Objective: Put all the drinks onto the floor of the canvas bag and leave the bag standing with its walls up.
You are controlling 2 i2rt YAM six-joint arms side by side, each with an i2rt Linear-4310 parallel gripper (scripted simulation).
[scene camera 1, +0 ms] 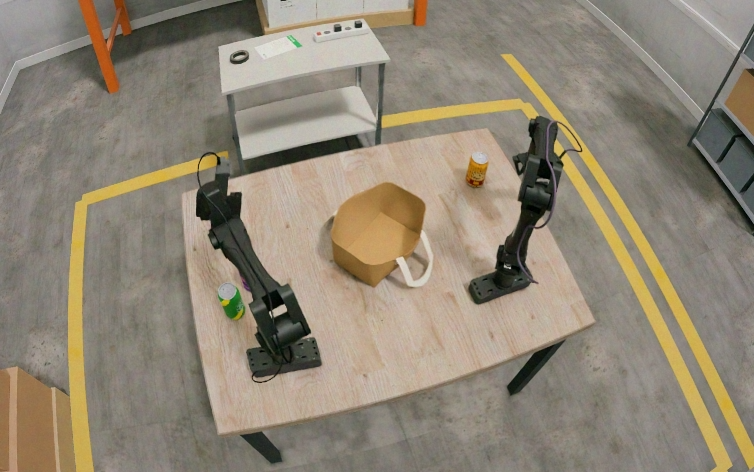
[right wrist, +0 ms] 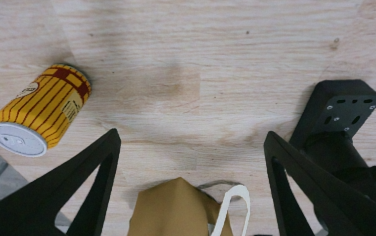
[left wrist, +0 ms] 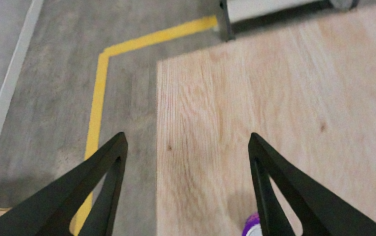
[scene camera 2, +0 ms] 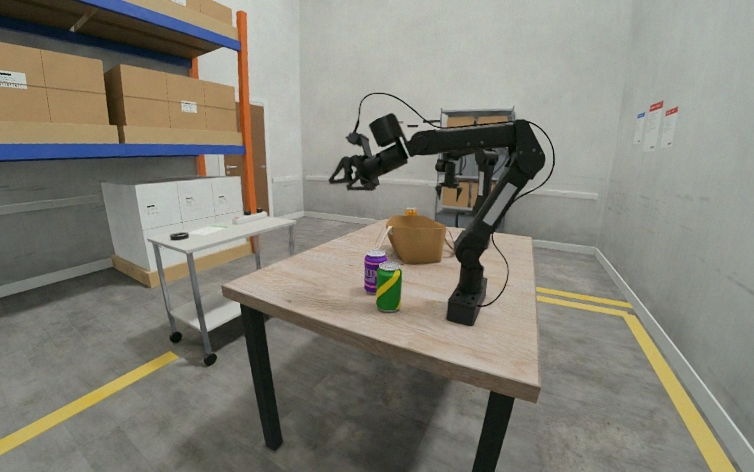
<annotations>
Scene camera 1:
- tan canvas bag: 356, 213
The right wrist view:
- right gripper: 191, 136
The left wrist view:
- left gripper: 187, 138
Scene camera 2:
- left gripper: 338, 185
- tan canvas bag: 417, 239
</annotations>
